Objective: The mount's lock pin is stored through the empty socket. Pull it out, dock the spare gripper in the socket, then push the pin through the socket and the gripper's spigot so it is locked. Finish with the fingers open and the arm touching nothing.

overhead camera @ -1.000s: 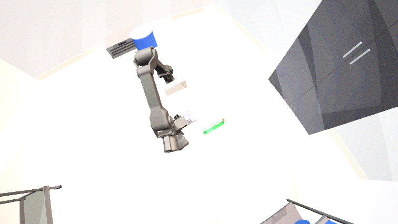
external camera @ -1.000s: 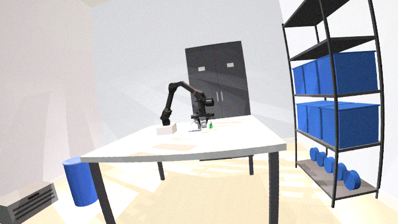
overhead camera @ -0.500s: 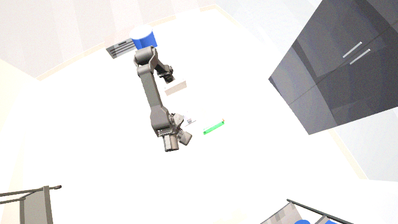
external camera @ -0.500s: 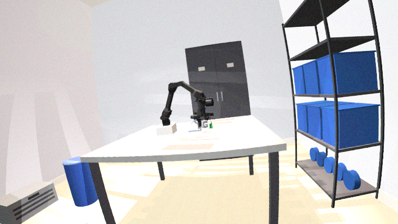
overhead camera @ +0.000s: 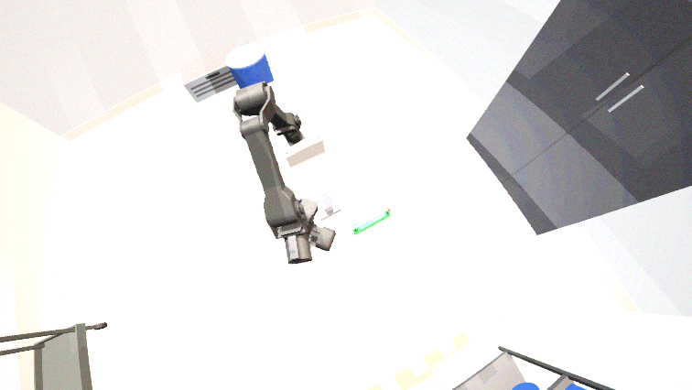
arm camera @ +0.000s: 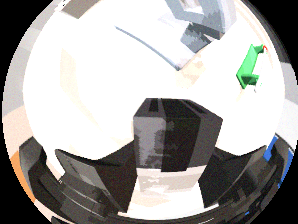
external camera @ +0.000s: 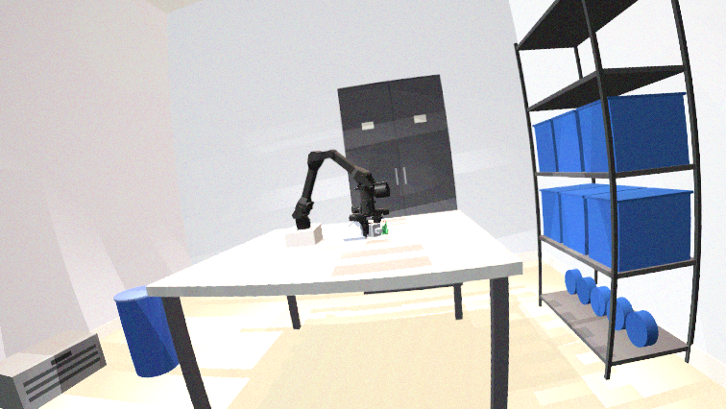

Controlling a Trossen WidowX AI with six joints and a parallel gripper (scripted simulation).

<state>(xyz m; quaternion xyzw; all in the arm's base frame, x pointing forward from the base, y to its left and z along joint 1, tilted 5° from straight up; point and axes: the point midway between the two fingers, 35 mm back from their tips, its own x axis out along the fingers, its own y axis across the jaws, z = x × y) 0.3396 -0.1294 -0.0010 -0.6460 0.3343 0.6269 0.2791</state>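
My gripper tip is now 7 cm past the mount, 11 cm to the right of it and 2 cm below it. The rest, counted from my gripper tip: spare gripper 1 cm ahead, 1 cm to the right, 2 cm above; translucent green bar 6 cm ahead, 21 cm to the left, 1 cm below.
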